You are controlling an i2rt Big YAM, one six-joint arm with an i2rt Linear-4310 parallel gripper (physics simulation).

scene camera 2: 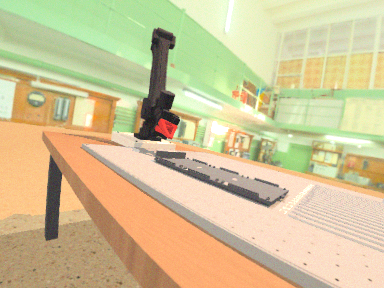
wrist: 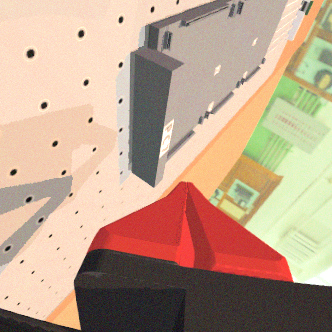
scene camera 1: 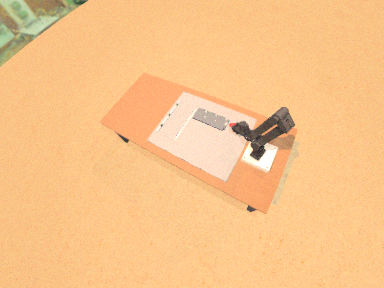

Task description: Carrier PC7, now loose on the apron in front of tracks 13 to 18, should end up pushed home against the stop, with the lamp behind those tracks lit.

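Places are measured from the arm's base along level axes (x ahead, y left, z up), in centimetres.
Pixels of known places: gripper, fingertip midpoint: [scene camera 2: 170,138] [wrist: 183,191] [scene camera 1: 229,124]; arm's base, link origin: [scene camera 2: 147,138] [scene camera 1: 257,153].
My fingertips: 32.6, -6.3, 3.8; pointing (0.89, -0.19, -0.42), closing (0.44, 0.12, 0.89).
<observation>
For each thing: its top centre in the pictures, then the offset to it from my fingertips, as dx, dy, dz. "spot": a spot on its surface instead. Level surfaces: height alone.
- Carrier PC7, top centre: [wrist: 251,62] [scene camera 2: 215,164] [scene camera 1: 210,117] +19.3, +2.4, -3.6
- pale perforated board, surface height: dz -6.6
- orange-brown table, surface height: dz -7.9
- white rail with dark marks, surface spot: [scene camera 1: 169,116] spot: +52.4, +23.8, -5.8
Carrier PC7 [scene camera 1: 211,119] [scene camera 2: 225,181] [wrist: 215,65] is a long, flat dark grey plate lying on the pale board. Its raised end wall, labelled PC7 in the wrist view, is at the end nearer the arm's base; its other end points toward the tracks [scene camera 2: 345,215]. My gripper [scene camera 1: 232,125] [scene camera 2: 165,129] [wrist: 183,191] has red fingers, is shut and empty, and stands off the raised end on the base side, above board level and apart from the carrier. The stop and track numbers cannot be told. No lit lamp can be made out.
The pale perforated board [scene camera 1: 200,155] [scene camera 2: 200,215] [wrist: 30,80] lies on the orange-brown table [scene camera 1: 132,107] [scene camera 2: 100,200]. A white rail with dark marks [scene camera 1: 169,116] stands at the tracks' far side. The arm's white base plate [scene camera 1: 268,162] [scene camera 2: 123,140] is beside the board.
</observation>
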